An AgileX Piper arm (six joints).
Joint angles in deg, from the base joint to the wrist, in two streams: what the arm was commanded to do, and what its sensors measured. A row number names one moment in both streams.
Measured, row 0:
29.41 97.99 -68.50 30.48 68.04 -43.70
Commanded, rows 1 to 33:
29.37 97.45 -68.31 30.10 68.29 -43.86
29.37 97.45 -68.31 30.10 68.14 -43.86
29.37 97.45 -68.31 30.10 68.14 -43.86
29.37 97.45 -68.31 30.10 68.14 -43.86
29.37 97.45 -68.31 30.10 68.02 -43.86
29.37 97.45 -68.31 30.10 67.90 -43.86
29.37 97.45 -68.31 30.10 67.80 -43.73
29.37 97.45 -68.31 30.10 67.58 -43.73
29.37 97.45 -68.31 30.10 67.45 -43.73
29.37 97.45 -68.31 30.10 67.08 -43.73
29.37 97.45 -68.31 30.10 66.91 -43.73
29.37 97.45 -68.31 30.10 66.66 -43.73
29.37 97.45 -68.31 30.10 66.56 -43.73
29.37 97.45 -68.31 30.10 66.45 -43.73
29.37 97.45 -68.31 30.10 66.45 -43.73
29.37 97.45 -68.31 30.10 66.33 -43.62
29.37 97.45 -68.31 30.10 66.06 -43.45
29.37 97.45 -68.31 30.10 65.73 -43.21
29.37 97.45 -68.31 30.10 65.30 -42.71
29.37 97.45 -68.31 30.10 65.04 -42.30
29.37 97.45 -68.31 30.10 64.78 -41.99
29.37 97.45 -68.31 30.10 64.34 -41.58
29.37 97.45 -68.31 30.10 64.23 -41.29
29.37 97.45 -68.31 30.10 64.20 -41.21
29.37 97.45 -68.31 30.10 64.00 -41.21
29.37 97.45 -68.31 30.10 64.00 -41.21
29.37 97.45 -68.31 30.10 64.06 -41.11
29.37 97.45 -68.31 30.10 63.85 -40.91
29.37 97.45 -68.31 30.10 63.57 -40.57
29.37 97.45 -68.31 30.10 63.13 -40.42
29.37 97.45 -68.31 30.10 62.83 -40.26
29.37 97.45 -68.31 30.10 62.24 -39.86
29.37 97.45 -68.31 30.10 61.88 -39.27
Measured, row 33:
29.41 97.99 -68.50 30.13 63.48 -40.63
